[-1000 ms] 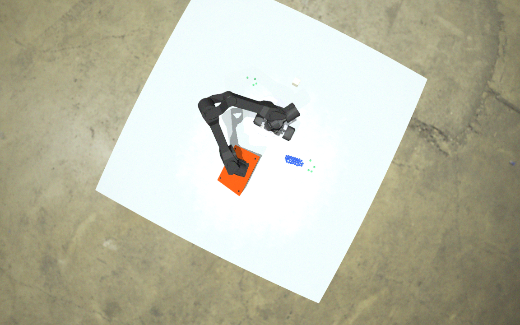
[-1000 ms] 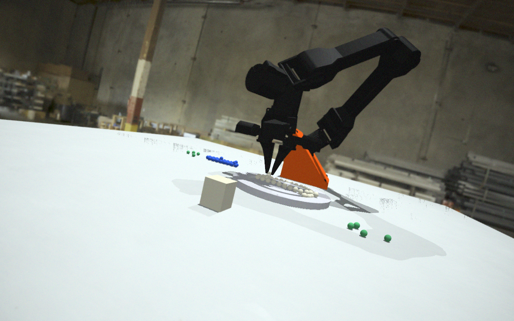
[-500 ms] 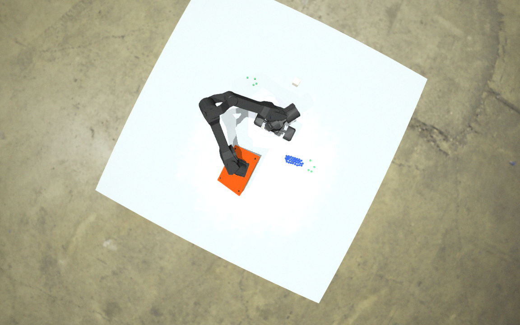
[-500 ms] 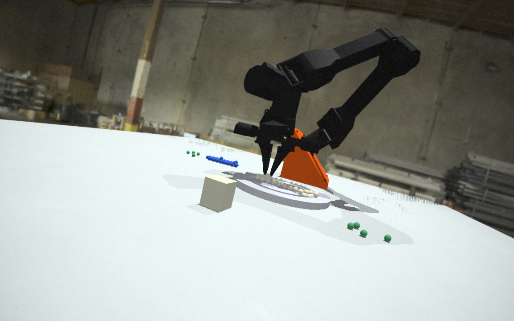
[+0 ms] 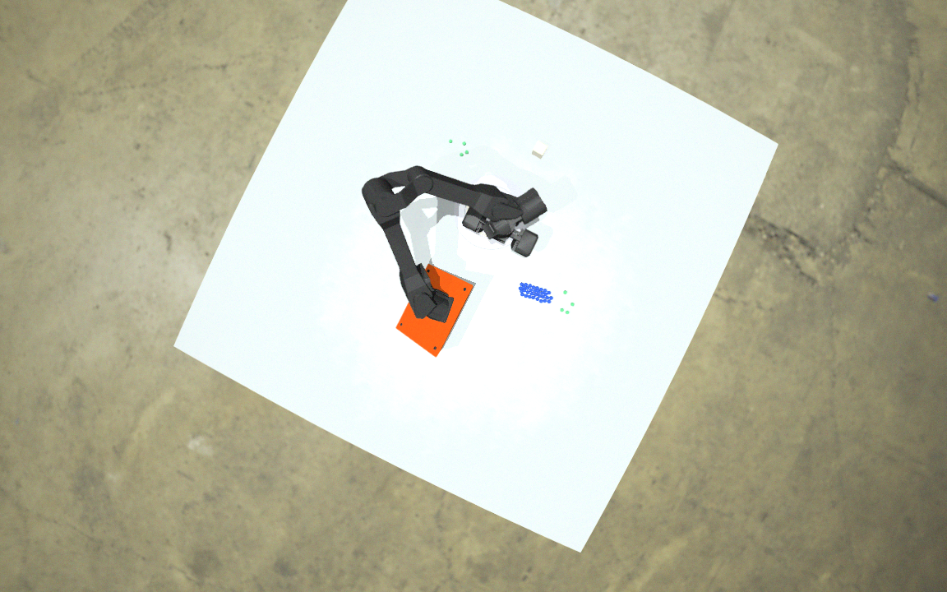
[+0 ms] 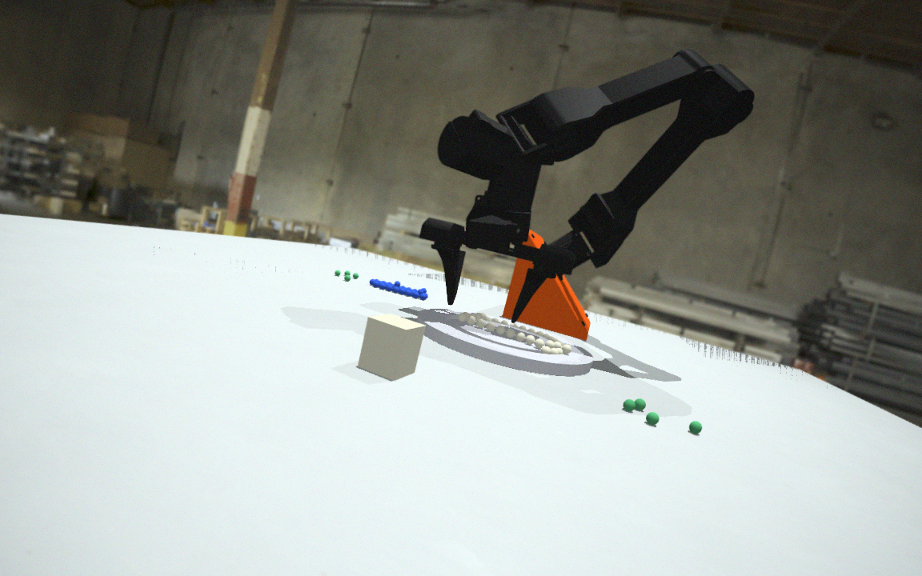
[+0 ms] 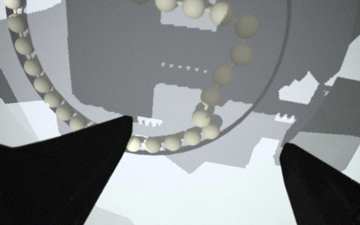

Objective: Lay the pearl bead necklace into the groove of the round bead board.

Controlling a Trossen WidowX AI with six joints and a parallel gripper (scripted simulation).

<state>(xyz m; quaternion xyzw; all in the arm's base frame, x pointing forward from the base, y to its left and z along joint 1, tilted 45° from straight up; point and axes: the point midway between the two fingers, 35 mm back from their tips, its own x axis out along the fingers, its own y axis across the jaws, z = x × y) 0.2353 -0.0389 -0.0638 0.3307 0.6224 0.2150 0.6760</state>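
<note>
Right now my gripper tip is 5 cm short of the round bead board, 4 cm to the right of it and 1 cm above it. The rest, counted from my gripper tip: cream cube: 25 cm ahead, 3 cm to the right.
</note>
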